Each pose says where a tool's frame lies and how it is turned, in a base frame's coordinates. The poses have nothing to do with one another.
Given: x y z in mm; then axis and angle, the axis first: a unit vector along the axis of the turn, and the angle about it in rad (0 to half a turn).
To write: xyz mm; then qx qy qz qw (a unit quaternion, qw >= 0). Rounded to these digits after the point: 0 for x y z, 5 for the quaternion.
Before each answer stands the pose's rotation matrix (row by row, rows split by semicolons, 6 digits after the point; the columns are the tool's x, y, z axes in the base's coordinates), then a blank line. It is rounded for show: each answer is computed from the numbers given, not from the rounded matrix.
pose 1, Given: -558 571 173 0.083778 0.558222 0.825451 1.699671
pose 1, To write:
-0.120597 -0.765829 0.631635; 0.871383 0.223141 0.436921; -0.475551 0.603087 0.640420

-558 571 173 0.06293 0.41932 0.62006 0.66011
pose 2, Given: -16 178 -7 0.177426 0.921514 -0.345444 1.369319
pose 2, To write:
0.225297 0.469238 0.853848; -0.207675 0.879368 -0.428465; -0.951899 -0.080791 0.295568

-16 178 -7 0.11221 0.58277 -0.21846 0.77463
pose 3, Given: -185 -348 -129 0.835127 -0.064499 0.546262 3.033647
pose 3, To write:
0.396636 -0.166268 0.902793; -0.048564 -0.985883 -0.160235; 0.916690 0.019712 -0.399112

-185 -348 -129 0.83391 -0.06441 0.54547 0.05395
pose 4, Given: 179 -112 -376 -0.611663 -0.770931 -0.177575 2.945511
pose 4, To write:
-0.239743 0.968661 0.064952; 0.899468 0.196444 0.390342; 0.365350 0.152004 -0.918376

179 -112 -376 -0.60873 -0.76723 -0.17672 0.09788
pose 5, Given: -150 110 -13 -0.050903 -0.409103 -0.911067 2.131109
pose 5, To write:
-0.527483 0.803647 -0.275524; -0.739863 -0.275139 0.613923; 0.417569 0.527684 0.739720

-150 110 -13 -0.04454 -0.35799 -0.79724 0.48402
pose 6, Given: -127 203 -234 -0.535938 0.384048 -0.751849 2.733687
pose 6, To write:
-0.367060 -0.096515 0.925176; -0.693014 -0.635069 -0.341202; 0.620482 -0.766402 0.166222

-127 203 -234 -0.52483 0.37609 -0.73627 0.20254
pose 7, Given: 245 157 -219 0.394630 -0.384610 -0.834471 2.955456
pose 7, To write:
-0.673951 -0.146505 -0.724104; -0.455366 -0.689432 0.563317; -0.581749 0.709380 0.397930

245 157 -219 0.39292 -0.38295 -0.83086 0.09293
